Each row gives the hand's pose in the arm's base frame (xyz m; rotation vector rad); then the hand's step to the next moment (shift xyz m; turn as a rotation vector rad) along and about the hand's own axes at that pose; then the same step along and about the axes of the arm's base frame.
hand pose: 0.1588 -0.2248 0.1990 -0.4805 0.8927 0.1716
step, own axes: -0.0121 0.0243 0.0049 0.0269 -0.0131 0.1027
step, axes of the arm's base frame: -0.0123 0.0244 0.0040 0.0937 0.0353 0.0377
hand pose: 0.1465 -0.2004 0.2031 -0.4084 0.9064 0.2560
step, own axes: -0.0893 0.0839 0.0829 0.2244 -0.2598 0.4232
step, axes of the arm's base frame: -0.0265 0.1081 0.0975 0.5322 -0.0333 0.1124
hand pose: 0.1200 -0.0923 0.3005 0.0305 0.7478 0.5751
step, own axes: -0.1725 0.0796 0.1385 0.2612 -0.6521 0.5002
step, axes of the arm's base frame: -0.0497 0.0044 0.2297 0.7932 -0.3334 0.0576
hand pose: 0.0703 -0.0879 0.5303 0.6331 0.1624 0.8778
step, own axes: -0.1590 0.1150 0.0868 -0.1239 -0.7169 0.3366
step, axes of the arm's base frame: -0.1451 -0.1056 0.1176 0.5273 -0.5827 -0.1579
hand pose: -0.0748 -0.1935 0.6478 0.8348 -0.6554 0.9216
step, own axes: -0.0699 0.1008 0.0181 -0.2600 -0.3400 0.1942
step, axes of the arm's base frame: -0.1230 -0.0094 -0.0121 0.1531 -0.3890 -0.2148
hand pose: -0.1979 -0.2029 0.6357 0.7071 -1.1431 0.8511
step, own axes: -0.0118 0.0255 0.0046 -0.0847 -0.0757 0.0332
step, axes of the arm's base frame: -0.0263 0.0066 -0.0088 0.0340 -0.0838 -0.0763
